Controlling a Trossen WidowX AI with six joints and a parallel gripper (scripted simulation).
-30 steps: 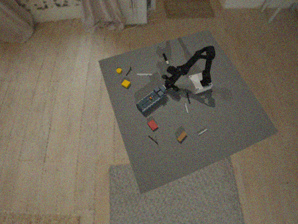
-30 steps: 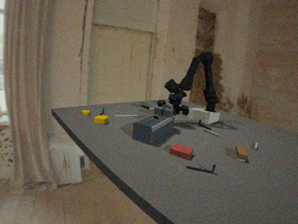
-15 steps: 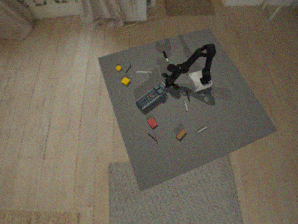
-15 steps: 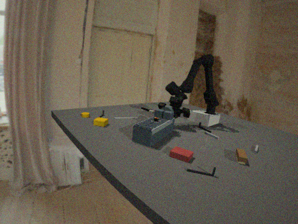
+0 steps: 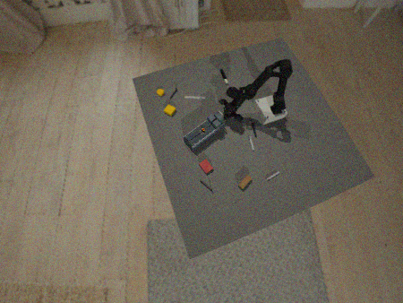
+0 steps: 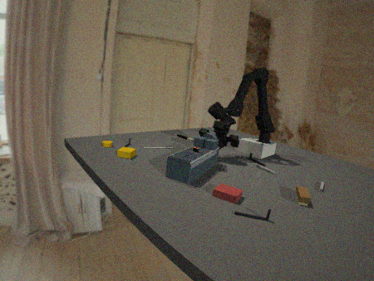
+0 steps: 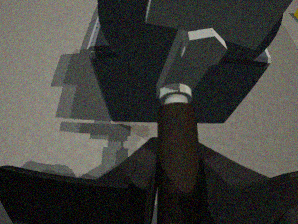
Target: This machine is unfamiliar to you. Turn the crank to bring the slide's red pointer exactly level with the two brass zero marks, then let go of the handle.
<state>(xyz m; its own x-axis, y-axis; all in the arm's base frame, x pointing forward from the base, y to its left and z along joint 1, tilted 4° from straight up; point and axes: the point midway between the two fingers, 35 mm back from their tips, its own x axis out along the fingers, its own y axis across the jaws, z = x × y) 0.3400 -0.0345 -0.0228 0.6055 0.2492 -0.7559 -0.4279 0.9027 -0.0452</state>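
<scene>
Now: the dark handle 3 cm above my gripper tip, 2 cm behind it and 1 cm to the right of it. Also, from my gripper tip: red pointer 15 cm ahead, 7 cm to the left, 5 cm above; then yellow block 33 cm ahead, 16 cm to the right, 2 cm below; then red block 28 cm to the left, 18 cm ahead, 2 cm below.
</scene>
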